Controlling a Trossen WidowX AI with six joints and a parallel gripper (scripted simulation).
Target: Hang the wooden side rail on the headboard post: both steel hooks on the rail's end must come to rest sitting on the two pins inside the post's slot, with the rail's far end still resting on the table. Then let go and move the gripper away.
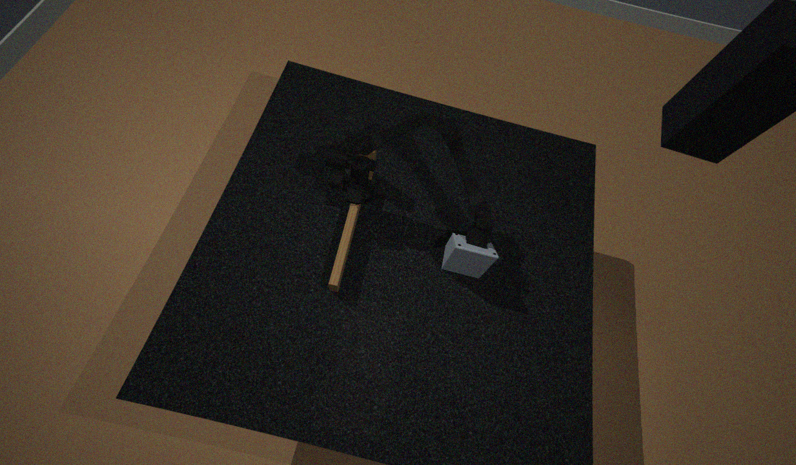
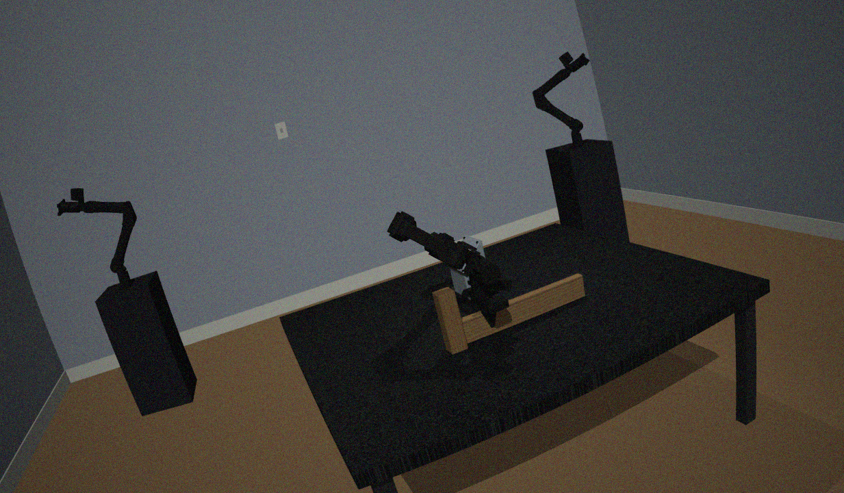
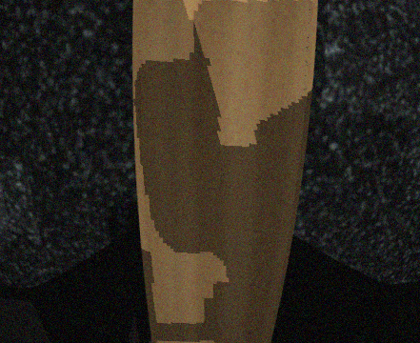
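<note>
The wooden headboard post lies 110 mm to the right of my gripper tip, 50 mm above it and 10 mm ahead of it.
</note>
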